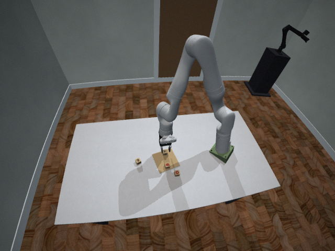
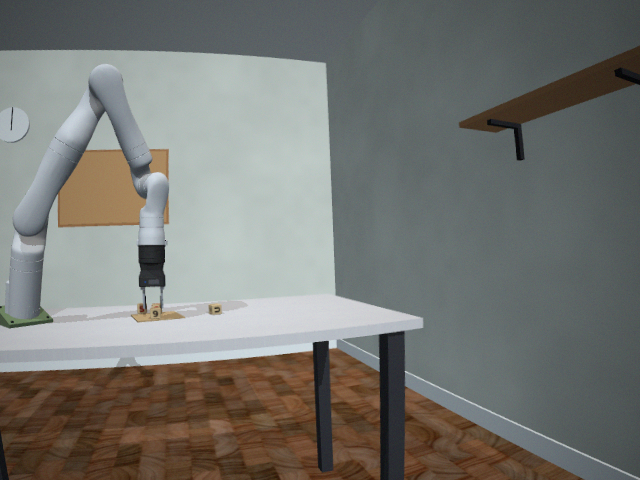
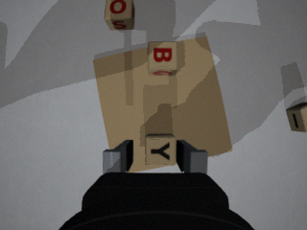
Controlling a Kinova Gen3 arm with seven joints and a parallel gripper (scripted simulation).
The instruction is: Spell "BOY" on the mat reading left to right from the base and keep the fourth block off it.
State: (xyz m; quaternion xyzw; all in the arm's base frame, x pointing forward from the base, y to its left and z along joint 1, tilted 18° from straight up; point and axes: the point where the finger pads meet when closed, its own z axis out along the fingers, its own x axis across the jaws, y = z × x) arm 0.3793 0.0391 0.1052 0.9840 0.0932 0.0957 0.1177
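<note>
Right now my hand is 3 cm above the Y block. The rest, counted from my hand: tan mat (5 cm to the left, 5 cm below); then O block (15 cm to the left, 7 cm behind, 4 cm below); then B block (9 cm to the left, 3 cm below, 1 cm behind).
</note>
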